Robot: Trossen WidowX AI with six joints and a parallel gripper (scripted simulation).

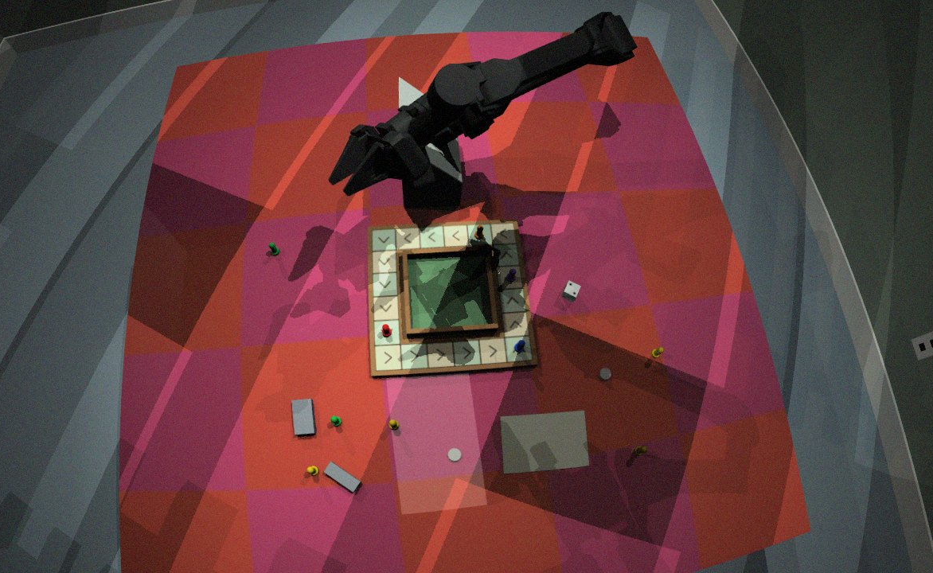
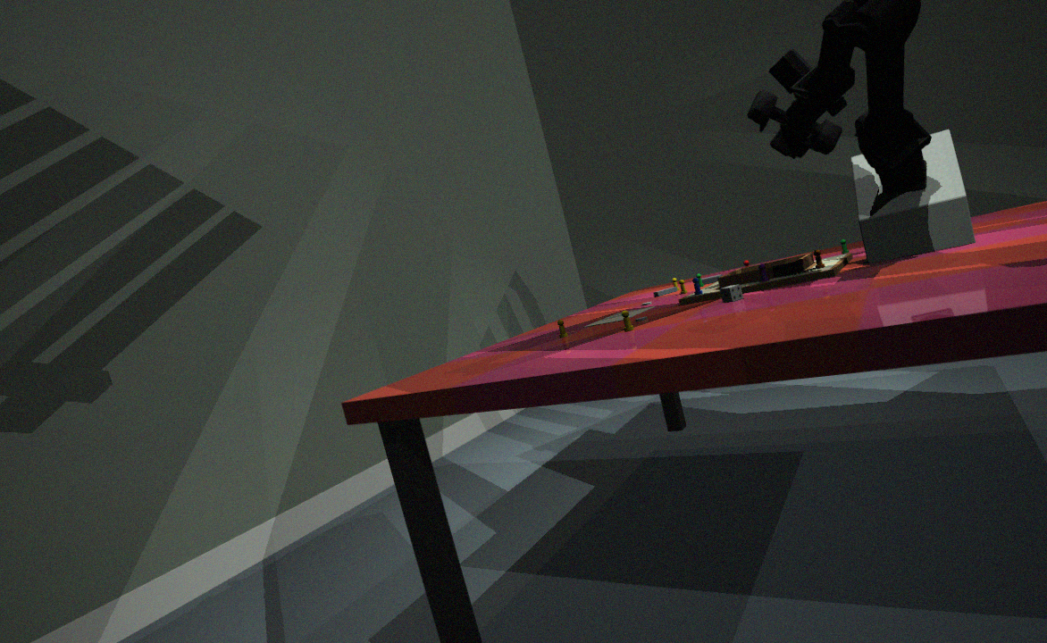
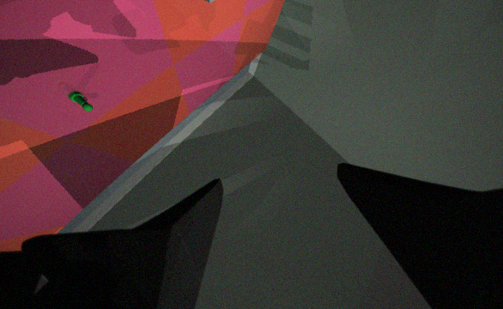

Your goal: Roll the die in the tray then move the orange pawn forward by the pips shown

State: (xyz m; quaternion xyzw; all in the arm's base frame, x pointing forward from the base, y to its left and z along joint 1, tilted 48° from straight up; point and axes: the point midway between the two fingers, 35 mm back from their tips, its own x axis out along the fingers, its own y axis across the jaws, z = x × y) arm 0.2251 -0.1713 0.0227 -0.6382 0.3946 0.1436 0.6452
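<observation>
Right now my gripper tip is 380 mm to the right of the grey-white die, 280 mm above it and 30 mm short of it. From my gripper tip the other things lie so: red pawn: 260 mm below, 110 mm ahead, 50 mm to the left; orange pawn: 260 mm below, 210 mm to the left, 80 mm behind; green tray: 290 mm below, 160 mm to the left, 30 mm ahead.
</observation>
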